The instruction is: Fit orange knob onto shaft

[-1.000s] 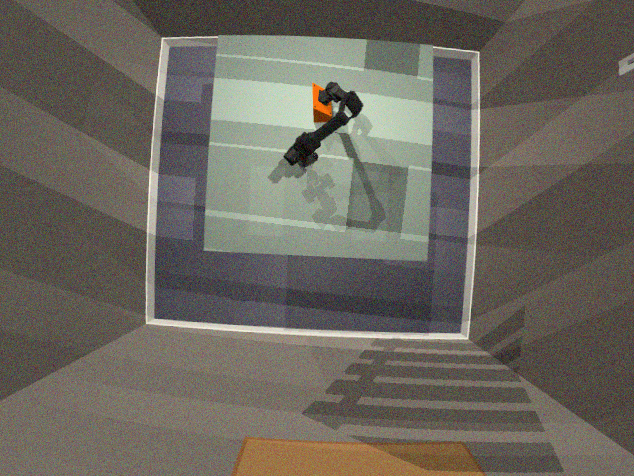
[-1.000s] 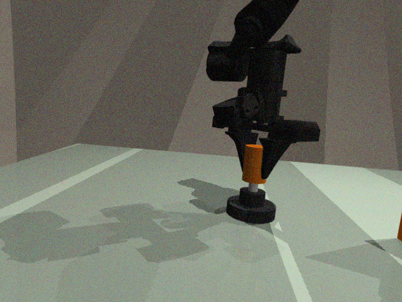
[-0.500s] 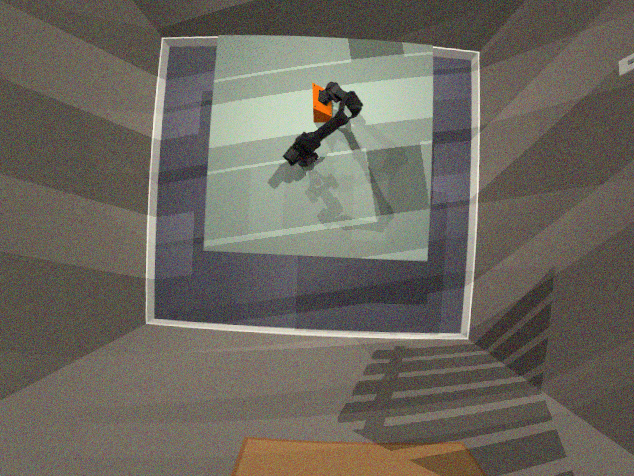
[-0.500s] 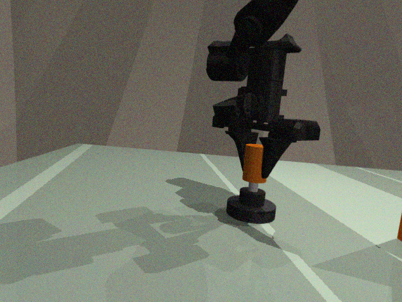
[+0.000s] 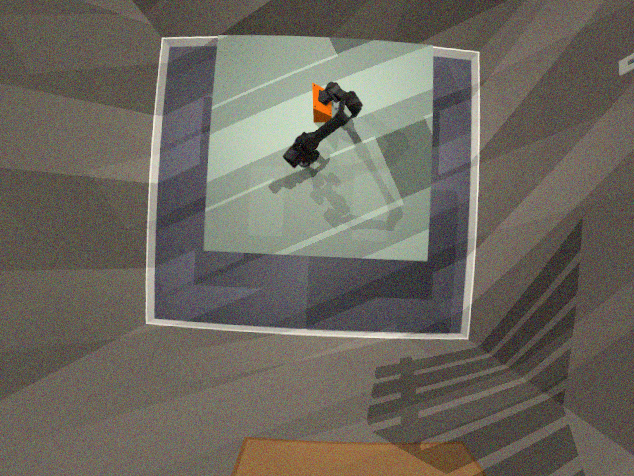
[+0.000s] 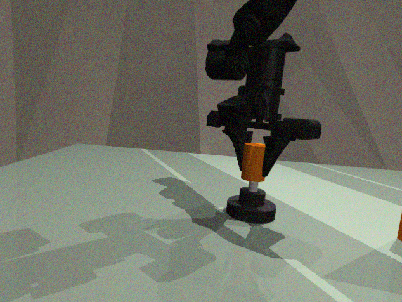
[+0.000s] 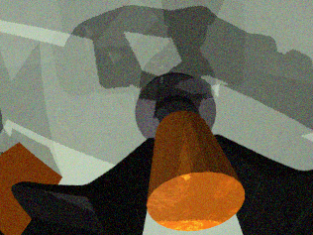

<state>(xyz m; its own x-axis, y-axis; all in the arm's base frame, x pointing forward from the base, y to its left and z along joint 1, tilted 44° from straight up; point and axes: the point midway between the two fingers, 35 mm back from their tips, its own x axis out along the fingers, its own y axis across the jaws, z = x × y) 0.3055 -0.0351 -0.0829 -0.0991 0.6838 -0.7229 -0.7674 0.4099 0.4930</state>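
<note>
Now: the orange knob 3 cm above my gripper tip. Also, from my gripper tip: round pedestal 4 cm below.
</note>
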